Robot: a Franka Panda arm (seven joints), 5 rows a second.
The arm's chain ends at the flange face. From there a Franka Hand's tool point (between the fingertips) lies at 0.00 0.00 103.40 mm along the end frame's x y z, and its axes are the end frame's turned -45 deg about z.
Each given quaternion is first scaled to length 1.
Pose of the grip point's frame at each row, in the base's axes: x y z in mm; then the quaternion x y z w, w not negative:
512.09 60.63 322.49 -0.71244 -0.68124 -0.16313 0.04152
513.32 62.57 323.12 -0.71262 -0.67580 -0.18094 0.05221
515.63 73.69 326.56 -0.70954 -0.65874 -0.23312 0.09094
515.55 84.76 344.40 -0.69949 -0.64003 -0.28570 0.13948
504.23 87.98 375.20 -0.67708 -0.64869 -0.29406 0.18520
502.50 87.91 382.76 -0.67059 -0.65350 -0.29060 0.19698
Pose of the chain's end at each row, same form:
493.90 31.53 420.03 -0.91891 -0.35675 -0.13482 0.10079
493.95 29.59 419.19 -0.91699 -0.35165 -0.14719 0.11748
493.81 28.59 417.01 -0.90762 -0.33707 -0.18057 0.17323
492.68 26.77 426.90 -0.89117 -0.32363 -0.21058 0.23819
487.90 22.60 453.62 -0.87378 -0.34020 -0.20080 0.28363
488.82 21.32 460.67 -0.86963 -0.34713 -0.19310 0.29319

